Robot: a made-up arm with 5 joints.
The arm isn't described. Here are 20 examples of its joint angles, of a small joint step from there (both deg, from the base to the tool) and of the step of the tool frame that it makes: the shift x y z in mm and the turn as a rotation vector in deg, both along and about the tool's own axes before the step.
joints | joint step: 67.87 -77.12 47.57 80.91 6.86 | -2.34 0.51 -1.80 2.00 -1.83
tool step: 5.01 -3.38 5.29 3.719 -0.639 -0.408
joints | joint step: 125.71 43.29 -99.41 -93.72 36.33 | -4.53 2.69 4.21 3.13 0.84
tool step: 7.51 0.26 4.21 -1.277 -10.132 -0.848
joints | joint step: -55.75 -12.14 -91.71 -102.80 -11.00 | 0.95 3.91 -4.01 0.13 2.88
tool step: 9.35 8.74 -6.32 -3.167 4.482 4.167
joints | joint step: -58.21 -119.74 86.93 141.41 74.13 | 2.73 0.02 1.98 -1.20 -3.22
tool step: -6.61 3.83 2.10 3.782 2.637 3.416
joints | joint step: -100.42 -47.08 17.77 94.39 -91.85 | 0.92 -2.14 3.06 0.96 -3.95
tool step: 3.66 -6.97 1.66 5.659 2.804 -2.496
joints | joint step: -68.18 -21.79 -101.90 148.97 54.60 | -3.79 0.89 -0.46 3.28 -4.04
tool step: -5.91 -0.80 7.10 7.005 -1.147 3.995
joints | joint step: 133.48 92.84 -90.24 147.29 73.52 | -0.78 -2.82 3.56 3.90 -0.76
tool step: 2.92 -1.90 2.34 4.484 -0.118 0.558
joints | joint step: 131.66 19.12 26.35 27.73 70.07 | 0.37 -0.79 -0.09 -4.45 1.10
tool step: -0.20 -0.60 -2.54 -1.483 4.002 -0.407
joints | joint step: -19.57 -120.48 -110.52 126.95 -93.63 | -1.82 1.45 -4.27 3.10 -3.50
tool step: 7.74 2.88 -1.95 0.287 5.754 3.439
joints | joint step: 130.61 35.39 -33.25 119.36 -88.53 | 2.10 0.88 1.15 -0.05 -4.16
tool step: -0.13 -4.43 5.08 2.706 -0.379 -0.273
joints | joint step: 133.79 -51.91 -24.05 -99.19 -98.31 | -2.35 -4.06 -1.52 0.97 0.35
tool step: -8.53 16.51 0.65 -3.962 -1.449 0.458
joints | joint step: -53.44 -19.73 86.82 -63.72 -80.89 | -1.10 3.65 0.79 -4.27 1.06
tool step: -22.15 9.09 -4.02 -3.391 -7.901 -0.465
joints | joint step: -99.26 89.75 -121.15 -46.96 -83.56 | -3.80 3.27 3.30 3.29 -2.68
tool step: 18.01 14.55 1.63 -2.542 6.071 0.842
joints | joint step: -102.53 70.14 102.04 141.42 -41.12 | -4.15 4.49 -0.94 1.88 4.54
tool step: 2.04 -4.98 -0.67 -6.246 -1.099 -3.740
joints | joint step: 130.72 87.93 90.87 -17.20 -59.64 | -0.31 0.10 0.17 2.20 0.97
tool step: 2.36 1.19 -2.19 -0.722 1.336 1.498
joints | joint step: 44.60 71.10 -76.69 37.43 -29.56 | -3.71 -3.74 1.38 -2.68 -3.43
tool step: 4.02 1.21 7.34 2.585 3.062 -6.462
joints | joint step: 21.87 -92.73 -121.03 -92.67 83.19 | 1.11 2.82 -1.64 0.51 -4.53
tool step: 3.58 -8.97 3.77 3.233 -2.775 1.177
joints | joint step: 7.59 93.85 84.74 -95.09 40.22 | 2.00 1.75 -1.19 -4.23 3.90
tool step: -1.02 0.47 -4.64 -7.599 3.638 -2.584
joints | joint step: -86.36 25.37 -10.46 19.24 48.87 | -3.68 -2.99 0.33 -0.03 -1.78
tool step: -4.87 -7.37 1.10 -0.372 0.697 4.201
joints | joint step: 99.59 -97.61 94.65 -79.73 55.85 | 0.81 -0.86 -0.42 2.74 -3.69
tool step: -0.50 -2.17 4.25 5.622 -2.228 1.453
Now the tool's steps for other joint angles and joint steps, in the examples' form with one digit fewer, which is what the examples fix.
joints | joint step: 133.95 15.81 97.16 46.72 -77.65 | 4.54 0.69 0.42 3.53 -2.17
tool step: 6.1 -6.8 2.0 6.40 2.52 2.23
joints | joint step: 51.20 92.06 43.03 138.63 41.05 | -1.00 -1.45 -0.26 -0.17 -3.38
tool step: -1.4 -2.5 6.6 3.58 -0.99 0.76
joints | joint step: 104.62 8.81 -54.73 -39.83 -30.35 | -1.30 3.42 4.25 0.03 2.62
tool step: -0.1 1.3 -6.1 -4.22 -4.59 4.92
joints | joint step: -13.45 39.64 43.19 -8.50 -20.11 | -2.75 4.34 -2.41 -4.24 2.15
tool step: -5.4 4.2 -9.9 -2.09 -5.48 -5.61
